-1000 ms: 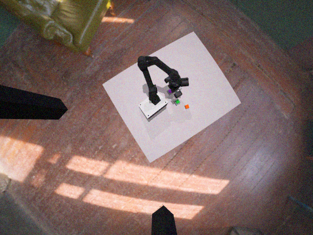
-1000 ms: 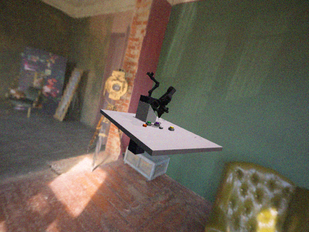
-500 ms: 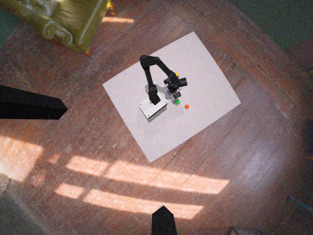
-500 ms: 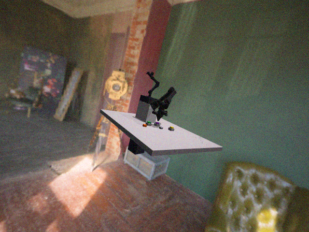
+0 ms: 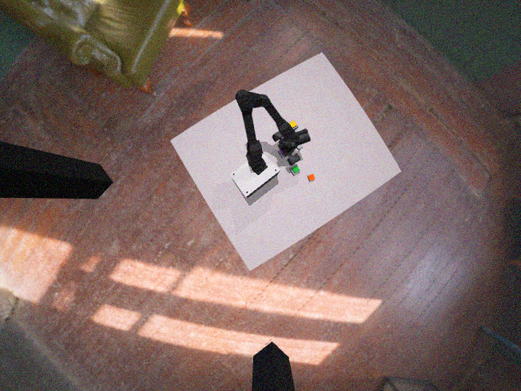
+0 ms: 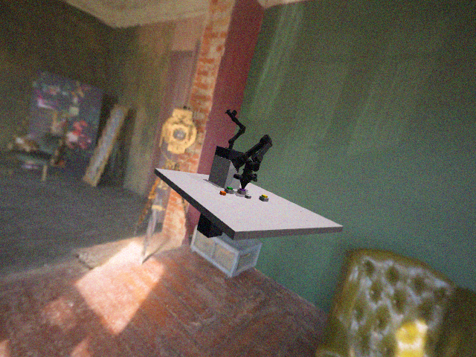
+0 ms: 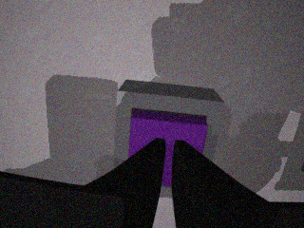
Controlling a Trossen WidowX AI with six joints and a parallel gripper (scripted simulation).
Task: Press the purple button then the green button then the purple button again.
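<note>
My gripper tip is now 10 mm above the purple button. Also, from my gripper tip: grey block 90 mm ahead, 30 mm to the right, 30 mm below; yellow button 140 mm ahead, 80 mm to the left, 10 mm below; green button 20 mm behind, 110 mm to the right.
</note>
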